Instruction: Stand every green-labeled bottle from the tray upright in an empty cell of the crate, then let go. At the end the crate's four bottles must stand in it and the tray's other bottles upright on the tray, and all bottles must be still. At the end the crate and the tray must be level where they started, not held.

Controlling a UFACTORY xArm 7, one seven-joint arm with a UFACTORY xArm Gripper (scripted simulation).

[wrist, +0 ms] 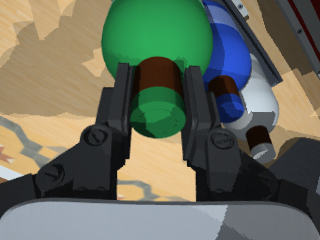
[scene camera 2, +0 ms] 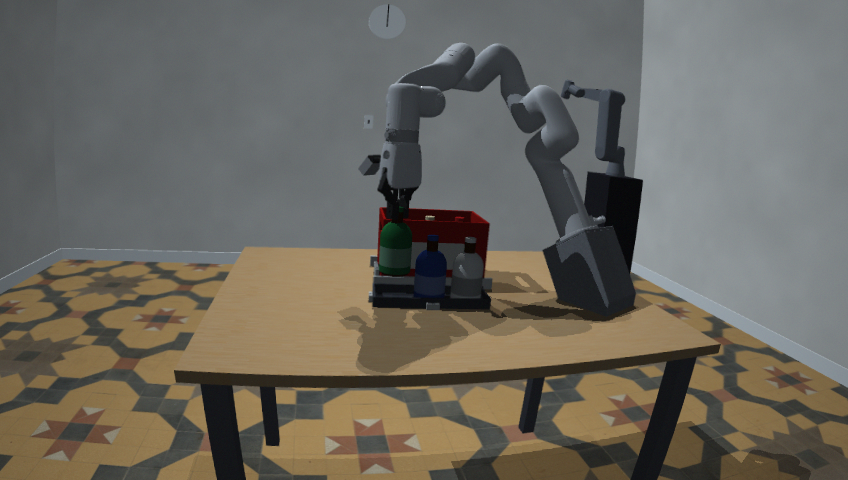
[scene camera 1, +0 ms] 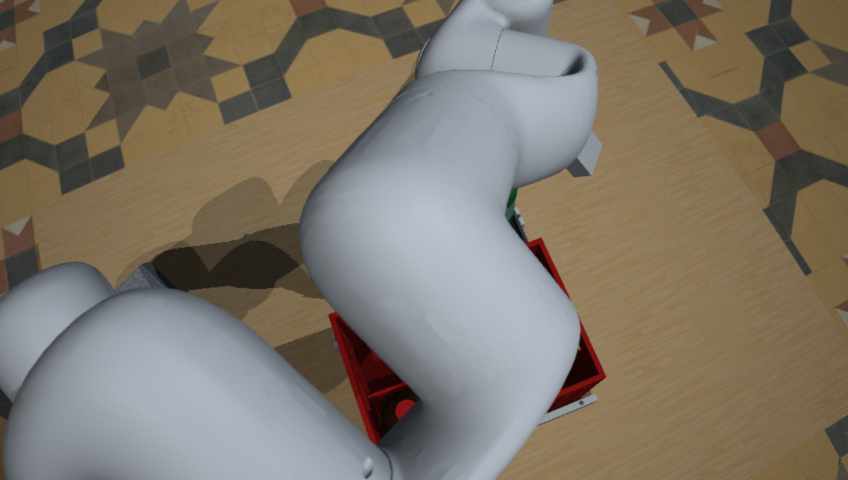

Path:
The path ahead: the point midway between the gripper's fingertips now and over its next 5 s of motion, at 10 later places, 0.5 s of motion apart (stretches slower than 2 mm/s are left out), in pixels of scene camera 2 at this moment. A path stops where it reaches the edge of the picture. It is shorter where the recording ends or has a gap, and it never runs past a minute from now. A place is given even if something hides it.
The gripper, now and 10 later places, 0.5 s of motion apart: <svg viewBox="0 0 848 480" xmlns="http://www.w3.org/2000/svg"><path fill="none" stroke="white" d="M397 218L397 213L397 210L398 205L398 199L398 194L398 193L398 188L399 181L399 176L399 175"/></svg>

